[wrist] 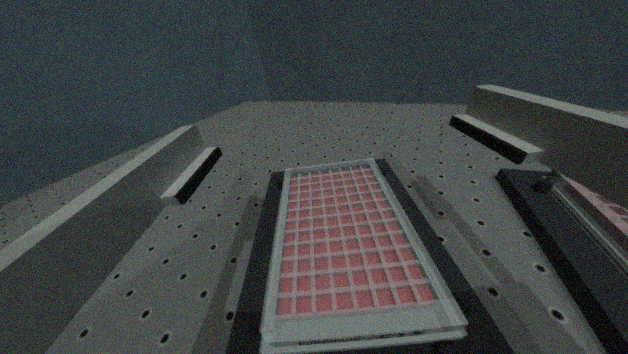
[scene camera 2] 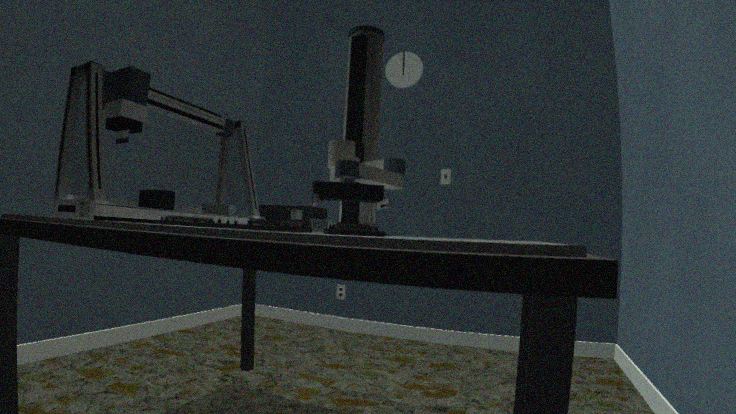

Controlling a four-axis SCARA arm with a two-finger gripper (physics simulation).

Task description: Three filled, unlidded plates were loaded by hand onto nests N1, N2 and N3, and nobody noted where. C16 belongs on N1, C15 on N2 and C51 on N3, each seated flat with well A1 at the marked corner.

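Places are measured from the arm's base along level axes (x ahead, y left, z up), in metres.
Pixels of known places: gripper, fingertip midpoint: [wrist: 331, 122] [scene camera 2: 353, 200].
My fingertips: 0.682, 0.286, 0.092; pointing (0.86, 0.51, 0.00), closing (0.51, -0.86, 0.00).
For each thing: its top centre in the pictures, then the offset to it from my fingertips, as dx, dy, dz. "spot": a spot on its surface instead. Level surfaces: height alone.
- second dark nest, surface spot: [wrist: 555, 225] spot: +0.031, -0.133, -0.067
- pink plate, surface spot: [wrist: 600, 202] spot: +0.043, -0.148, -0.053
- perforated deck, surface height: dz -0.079
- gantry frame, surface spot: [scene camera 2: 96, 139] spot: +0.151, -0.794, +0.162
- dark box, surface spot: [scene camera 2: 156, 199] spot: -0.117, -0.818, +0.006
My gripper [scene camera 2: 349, 203] [wrist: 331, 122] is open, its two fingers wide apart on either side of a plate and not touching it. The plate [wrist: 350, 240], clear-walled with rows of pink-red filled wells and no lid, lies on a dark nest [wrist: 452, 275] in the wrist view. The marks on its near edge are too steep and dim to read, and the nest's name label does not show. At the right, partly behind the right finger, is a second dark nest [wrist: 555, 225] with part of another pink plate [wrist: 600, 202]. Plates cannot be made out in the scene view.
The perforated deck [wrist: 325, 130] surrounds the nests. In the scene view a gantry frame [scene camera 2: 96, 139] stands at the left of the table [scene camera 2: 437, 267], with a dark box [scene camera 2: 156, 199] near it. The arm's column [scene camera 2: 357, 92] rises behind the gripper.
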